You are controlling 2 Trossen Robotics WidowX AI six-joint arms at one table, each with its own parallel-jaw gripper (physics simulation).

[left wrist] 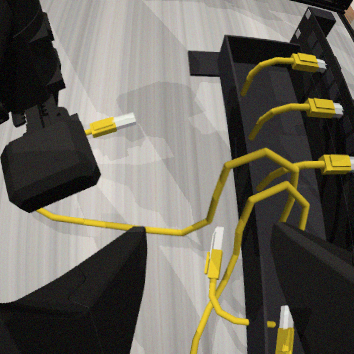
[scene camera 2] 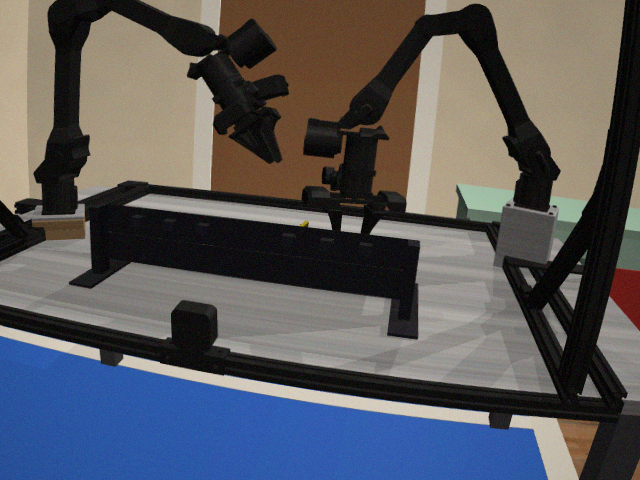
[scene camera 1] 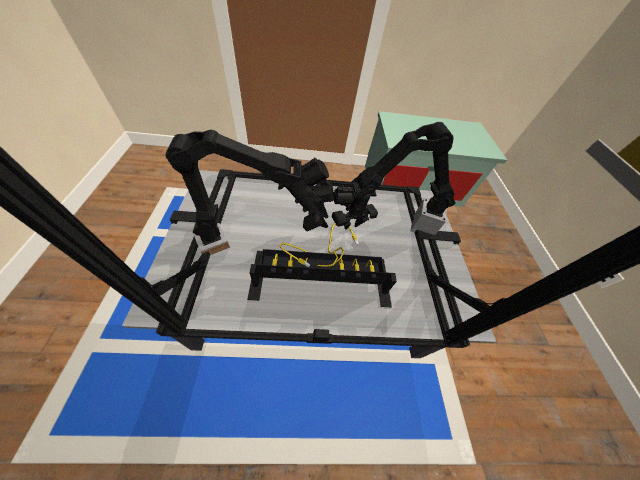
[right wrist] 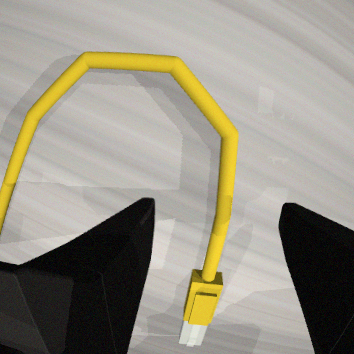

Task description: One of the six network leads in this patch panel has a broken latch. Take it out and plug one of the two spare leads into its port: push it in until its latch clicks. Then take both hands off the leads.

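Pixels of known places: left gripper, fingertip midpoint: (left wrist: 209,236) (scene camera 2: 276,162) (scene camera 1: 327,222); right gripper, fingertip midpoint: (scene camera 1: 350,227) (right wrist: 219,212); left arm's base at its link origin: (scene camera 2: 59,210) (scene camera 1: 210,236); right arm's base at its link origin: (scene camera 2: 532,206) (scene camera 1: 434,209).
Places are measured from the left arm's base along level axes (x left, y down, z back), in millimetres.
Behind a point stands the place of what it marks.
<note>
The black patch panel (scene camera 1: 330,277) {x -368, y -8, z -304 mm} (scene camera 2: 248,258) {x -356, y -9, z -286 mm} (left wrist: 227,85) holds several yellow leads, including plugged ones (scene camera 1: 356,266) {x -392, y -51, z -390 mm} (left wrist: 322,107) {x -391, y -51, z -389 mm}; which latch is broken cannot be told. One spare lead's plug (scene camera 1: 355,238) {x -252, y 33, z -514 mm} (left wrist: 103,127) {x -244, y 35, z -514 mm} (right wrist: 202,305) {x -241, y 31, z -518 mm} lies on the table behind the panel. My right gripper (scene camera 1: 352,225) {x -196, y 31, z -527 mm} (scene camera 2: 351,228) {x -196, y 31, z -527 mm} (right wrist: 219,212) {x -196, y 31, z -527 mm} is open low above that lead, its fingers on either side of the cord in the right wrist view. Another loose-looking plug (scene camera 1: 303,261) (left wrist: 214,262) is over the panel's left half. My left gripper (scene camera 2: 275,161) {x -227, y -127, z -364 mm} (left wrist: 209,236) {x -227, y -127, z -364 mm} is open and empty, high behind the panel.
A looped yellow cord (left wrist: 265,151) {x -315, y -51, z -388 mm} rises over the panel's tray. Black frame rails (scene camera 1: 258,336) (scene camera 2: 330,379) edge the table. A black camera block (scene camera 1: 321,334) {x -517, y -11, z -173 mm} (scene camera 2: 193,325) {x -526, y 6, z -173 mm} sits on the front rail. The two wrists are close together behind the panel.
</note>
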